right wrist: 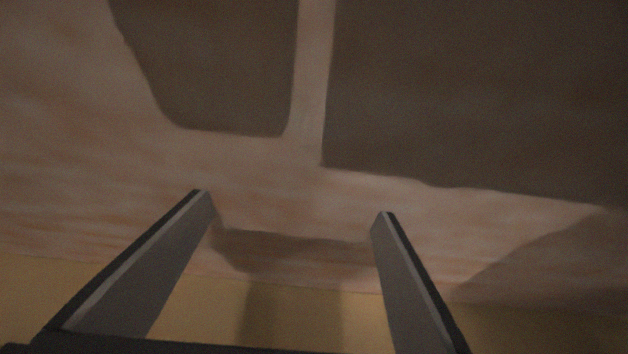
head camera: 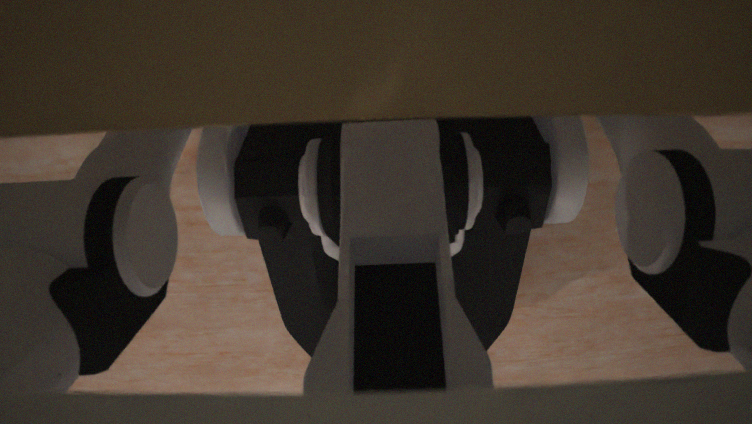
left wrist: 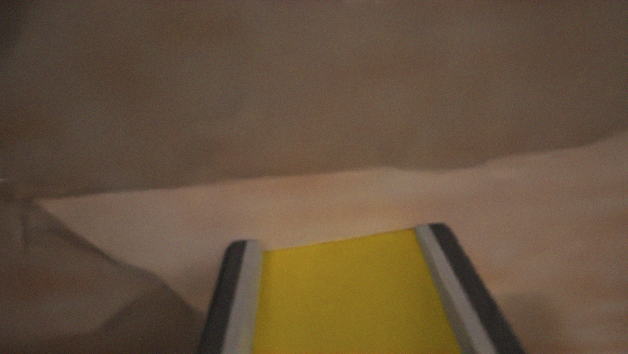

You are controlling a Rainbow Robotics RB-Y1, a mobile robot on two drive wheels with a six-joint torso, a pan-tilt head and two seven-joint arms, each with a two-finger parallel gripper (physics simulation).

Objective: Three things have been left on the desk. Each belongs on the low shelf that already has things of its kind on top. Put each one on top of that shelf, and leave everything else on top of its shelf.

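Frame: origin at the robot's base, x ahead, y left, z up, level; millimetres.
Seen in the pictures: left gripper, fingertip midpoint: (left wrist: 338,254); right gripper, fingertip midpoint: (right wrist: 295,211).
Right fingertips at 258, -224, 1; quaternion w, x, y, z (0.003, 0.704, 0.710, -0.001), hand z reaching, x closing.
A point is followed by its place in that frame, as x, y, z.
A flat-faced yellow block (left wrist: 350,295) {246, 223, 20} fills the space between the fingers in the lower middle of the left wrist view. My left gripper (left wrist: 338,254) {251, 221, 2} is shut on it, with a finger pad against each side. The block's lower part is cut off by the picture edge. My right gripper (right wrist: 295,211) {258, -224, 1} is open, with no object between its fingers. Neither gripper shows in the head view. The low shelves and the things on top of them cannot be made out in these views.
A plain brown surface (head camera: 368,57) {400, 5, 611} crosses the top of the head view, above my torso and arms. Pinkish wood-grained floor (head camera: 221,326) {-551, 462, 1} (left wrist: 310,200) {231, 215, 1} (right wrist: 60,150) {235, -344, 1} shows in all views, with dark shadows. A tan surface (right wrist: 200,305) {375, -300, 26} lies along the bottom of the right wrist view.
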